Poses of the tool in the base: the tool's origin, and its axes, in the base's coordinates. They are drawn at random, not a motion.
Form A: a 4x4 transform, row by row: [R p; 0 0 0 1], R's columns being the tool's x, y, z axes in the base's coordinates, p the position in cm. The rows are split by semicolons.
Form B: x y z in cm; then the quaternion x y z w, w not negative. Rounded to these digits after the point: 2 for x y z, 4 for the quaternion.
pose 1, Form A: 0.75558 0.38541 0.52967 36.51; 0.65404 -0.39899 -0.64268 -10.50; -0.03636 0.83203 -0.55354 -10.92; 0 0 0 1
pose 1, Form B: 36.51 -10.50 -10.92 0.8228 0.3158 0.1499 0.4481
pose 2, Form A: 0.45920 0.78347 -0.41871 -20.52; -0.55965 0.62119 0.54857 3.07; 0.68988 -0.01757 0.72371 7.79; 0 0 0 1
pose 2, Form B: -20.52 3.07 7.79 -0.1690 -0.3310 -0.4010 0.8373
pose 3, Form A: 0.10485 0.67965 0.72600 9.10; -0.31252 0.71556 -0.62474 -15.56; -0.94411 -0.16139 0.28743 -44.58; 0 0 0 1
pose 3, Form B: 9.10 -15.56 -44.58 0.1596 0.5752 -0.3417 0.7259
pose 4, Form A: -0.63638 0.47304 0.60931 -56.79; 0.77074 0.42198 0.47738 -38.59; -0.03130 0.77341 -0.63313 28.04; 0 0 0 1
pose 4, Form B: -56.79 -38.59 28.04 0.3791 0.8203 0.3812 0.1952
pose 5, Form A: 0.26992 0.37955 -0.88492 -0.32; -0.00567 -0.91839 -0.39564 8.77; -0.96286 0.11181 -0.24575 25.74; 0 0 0 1
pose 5, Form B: -0.32 8.77 25.74 0.7801 0.1198 -0.5922 0.1626
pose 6, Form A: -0.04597 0.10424 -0.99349 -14.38; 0.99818 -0.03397 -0.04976 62.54; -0.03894 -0.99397 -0.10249 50.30; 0 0 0 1
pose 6, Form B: -14.38 62.54 50.30 -0.5221 -0.5278 0.4943 0.4521
